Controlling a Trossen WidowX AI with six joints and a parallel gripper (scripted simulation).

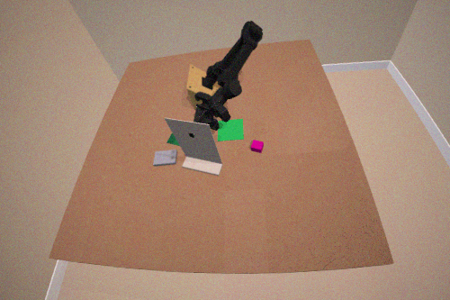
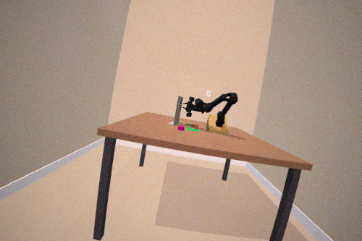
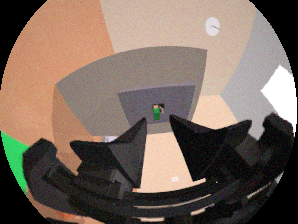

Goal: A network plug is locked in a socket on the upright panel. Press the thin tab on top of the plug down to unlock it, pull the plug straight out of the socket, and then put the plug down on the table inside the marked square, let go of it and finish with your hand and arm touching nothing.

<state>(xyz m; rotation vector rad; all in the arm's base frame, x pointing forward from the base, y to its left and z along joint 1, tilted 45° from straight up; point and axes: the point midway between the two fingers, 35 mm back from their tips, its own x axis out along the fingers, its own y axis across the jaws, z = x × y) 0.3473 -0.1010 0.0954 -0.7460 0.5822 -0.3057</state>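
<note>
My gripper tip is 20 mm short of the network plug and 10 mm to the left of it. From my gripper tip the other things lie so: grey upright panel: 70 mm below, 40 mm ahead, 10 mm to the right; then flat grey block: 190 mm to the right, 190 mm below, 10 mm behind; then bright green square: 200 mm below, 120 mm to the left, 120 mm behind.
</note>
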